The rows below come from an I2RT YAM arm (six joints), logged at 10 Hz.
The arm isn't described. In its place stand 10 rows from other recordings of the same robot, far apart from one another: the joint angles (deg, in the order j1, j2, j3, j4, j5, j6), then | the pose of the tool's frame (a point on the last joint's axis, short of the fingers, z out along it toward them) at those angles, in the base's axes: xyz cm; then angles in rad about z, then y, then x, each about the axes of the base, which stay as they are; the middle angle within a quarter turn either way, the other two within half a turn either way.
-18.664 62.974 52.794 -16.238 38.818 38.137 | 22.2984, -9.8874, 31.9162, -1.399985, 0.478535, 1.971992
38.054 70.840 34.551 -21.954 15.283 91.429 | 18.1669, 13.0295, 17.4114, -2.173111, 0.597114, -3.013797
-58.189 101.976 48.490 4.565 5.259 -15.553 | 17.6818, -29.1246, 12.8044, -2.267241, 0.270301, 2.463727
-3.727 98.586 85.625 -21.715 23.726 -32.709 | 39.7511, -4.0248, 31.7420, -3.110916, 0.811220, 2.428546
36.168 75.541 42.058 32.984 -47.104 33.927 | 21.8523, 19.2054, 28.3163, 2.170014, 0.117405, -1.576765
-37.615 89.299 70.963 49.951 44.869 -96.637 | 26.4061, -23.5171, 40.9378, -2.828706, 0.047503, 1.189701
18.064 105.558 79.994 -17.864 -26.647 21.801 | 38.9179, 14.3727, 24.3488, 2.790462, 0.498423, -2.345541
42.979 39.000 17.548 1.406 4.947 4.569 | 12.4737, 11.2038, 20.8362, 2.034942, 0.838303, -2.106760
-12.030 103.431 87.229 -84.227 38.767 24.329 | 30.3350, -8.7436, 25.9461, -2.663324, -0.271882, 2.491553
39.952 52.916 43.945 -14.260 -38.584 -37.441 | 14.3461, 14.9137, 30.5005, 1.228146, 0.150738, -1.887954
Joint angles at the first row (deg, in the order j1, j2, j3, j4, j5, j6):
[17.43, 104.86, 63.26, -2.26, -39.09, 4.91]
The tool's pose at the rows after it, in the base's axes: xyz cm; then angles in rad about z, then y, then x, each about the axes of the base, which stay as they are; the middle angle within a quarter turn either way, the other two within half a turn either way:
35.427, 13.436, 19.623, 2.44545, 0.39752, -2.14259
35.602, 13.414, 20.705, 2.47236, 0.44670, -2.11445
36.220, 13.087, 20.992, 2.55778, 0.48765, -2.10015
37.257, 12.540, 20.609, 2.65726, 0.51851, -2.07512
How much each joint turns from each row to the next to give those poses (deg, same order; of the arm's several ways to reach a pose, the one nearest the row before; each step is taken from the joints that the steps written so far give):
[-0.02, -3.21, -1.44, 2.40, 0.48, 3.84]
[-0.02, -1.14, 0.09, 2.49, 1.20, 4.48]
[-0.68, 0.46, 0.50, 2.19, 0.85, 6.30]
[-1.23, 1.90, 0.59, 3.39, -0.35, 7.10]

